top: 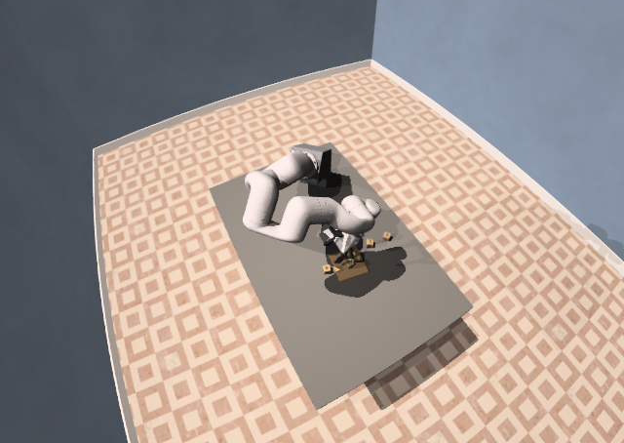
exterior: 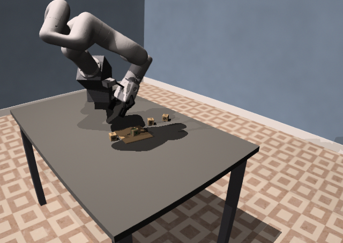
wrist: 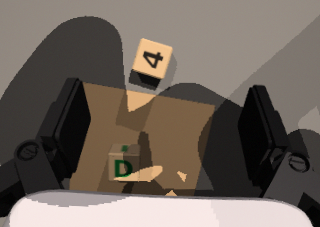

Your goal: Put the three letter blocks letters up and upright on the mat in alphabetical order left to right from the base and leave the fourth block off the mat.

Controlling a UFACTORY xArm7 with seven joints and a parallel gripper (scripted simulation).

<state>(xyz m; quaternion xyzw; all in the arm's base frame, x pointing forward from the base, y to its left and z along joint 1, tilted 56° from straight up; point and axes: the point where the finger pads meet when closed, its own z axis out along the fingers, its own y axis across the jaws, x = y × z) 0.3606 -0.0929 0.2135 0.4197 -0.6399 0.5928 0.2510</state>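
Now: the tan mat 13 cm below my hand, 6 cm to the left of it and 5 cm ahead of it.
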